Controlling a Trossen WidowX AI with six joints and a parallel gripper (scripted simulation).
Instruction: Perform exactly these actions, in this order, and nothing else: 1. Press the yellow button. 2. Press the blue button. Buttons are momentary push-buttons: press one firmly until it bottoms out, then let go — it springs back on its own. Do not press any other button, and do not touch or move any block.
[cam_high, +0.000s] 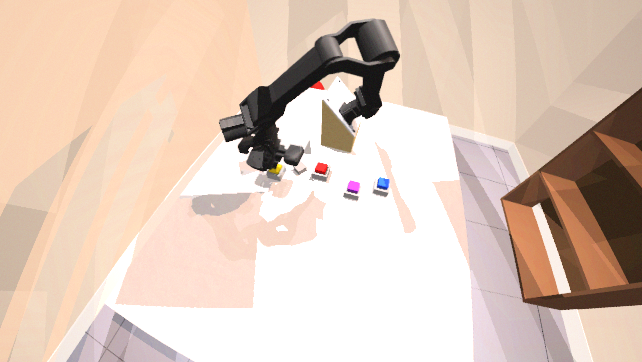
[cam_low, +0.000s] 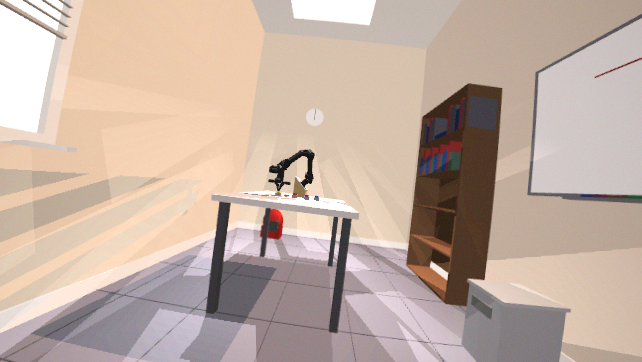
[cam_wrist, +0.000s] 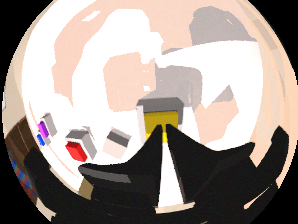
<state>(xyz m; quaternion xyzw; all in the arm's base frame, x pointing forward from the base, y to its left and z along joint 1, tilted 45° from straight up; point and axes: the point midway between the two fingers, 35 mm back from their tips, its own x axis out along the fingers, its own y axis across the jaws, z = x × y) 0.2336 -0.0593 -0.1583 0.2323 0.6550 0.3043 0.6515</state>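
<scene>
My gripper tip is 1 cm above the yellow button. From my gripper tip the other things lie so: purple button (25 cm to the left, 3 cm behind); red button (14 cm to the left, 6 cm behind); blue button (33 cm to the left, 8 cm behind).
</scene>
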